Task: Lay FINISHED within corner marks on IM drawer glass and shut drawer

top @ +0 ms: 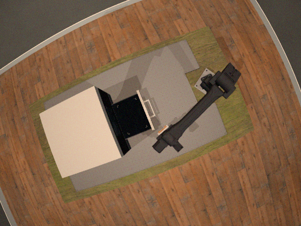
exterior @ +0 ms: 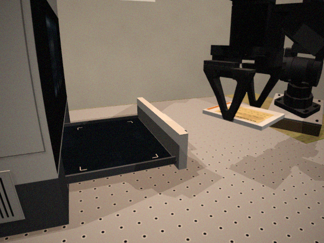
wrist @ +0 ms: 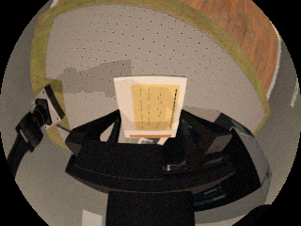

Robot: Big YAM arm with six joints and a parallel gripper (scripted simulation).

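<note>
Now: the imager drawer 170 mm ahead of my hand, 210 mm to the right of it and 100 mm below it. The rest, counted from my hand: cassette: 10 mm to the right, 10 mm below.
</note>
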